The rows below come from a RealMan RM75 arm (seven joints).
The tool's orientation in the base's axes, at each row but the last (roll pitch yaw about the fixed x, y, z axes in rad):
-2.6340 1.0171 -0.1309
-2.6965 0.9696 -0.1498
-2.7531 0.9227 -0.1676
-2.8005 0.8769 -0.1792
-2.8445 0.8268 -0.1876
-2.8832 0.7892 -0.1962
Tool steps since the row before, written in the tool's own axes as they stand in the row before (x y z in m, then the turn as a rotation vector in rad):
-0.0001 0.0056 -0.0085 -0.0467 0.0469 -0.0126
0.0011 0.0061 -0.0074 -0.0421 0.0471 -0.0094
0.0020 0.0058 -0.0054 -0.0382 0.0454 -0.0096
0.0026 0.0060 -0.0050 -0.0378 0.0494 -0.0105
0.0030 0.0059 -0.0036 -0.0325 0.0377 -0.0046
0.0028 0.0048 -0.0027 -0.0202 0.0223 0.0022
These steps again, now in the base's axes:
0.0027 -0.0095 0.0026 -0.0404 -0.0422 0.0335
0.0026 -0.0092 0.0014 -0.0401 -0.0410 0.0280
0.0022 -0.0079 0.0001 -0.0369 -0.0401 0.0254
0.0024 -0.0079 -0.0003 -0.0377 -0.0440 0.0248
0.0020 -0.0072 -0.0010 -0.0334 -0.0317 0.0194
0.0019 -0.0058 -0.0010 -0.0235 -0.0167 0.0088

